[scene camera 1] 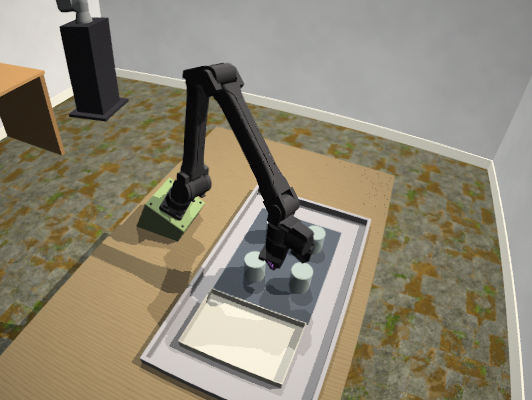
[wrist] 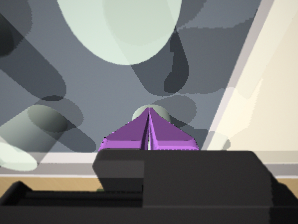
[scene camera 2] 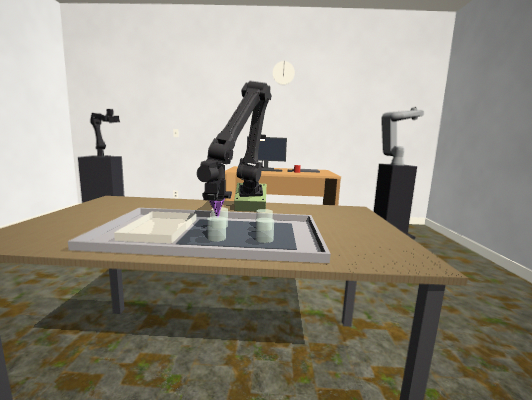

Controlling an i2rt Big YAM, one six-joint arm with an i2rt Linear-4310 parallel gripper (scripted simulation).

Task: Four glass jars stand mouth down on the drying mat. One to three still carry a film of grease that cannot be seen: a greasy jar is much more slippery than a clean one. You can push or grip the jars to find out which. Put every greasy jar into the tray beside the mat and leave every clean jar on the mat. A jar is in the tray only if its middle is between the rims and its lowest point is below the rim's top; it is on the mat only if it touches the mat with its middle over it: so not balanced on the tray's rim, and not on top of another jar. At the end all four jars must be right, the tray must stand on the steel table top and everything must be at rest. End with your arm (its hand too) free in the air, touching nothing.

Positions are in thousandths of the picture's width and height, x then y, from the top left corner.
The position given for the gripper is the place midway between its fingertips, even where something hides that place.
Note:
In view: the gripper (wrist: 502,502), a cream tray (scene camera 1: 492,854) and a dark grey mat (scene camera 1: 514,734).
The cream tray shows as well in scene camera 2 (scene camera 2: 294,569). The dark grey mat shows as well in the wrist view (wrist: 633,346) and in scene camera 2 (scene camera 2: 448,584).

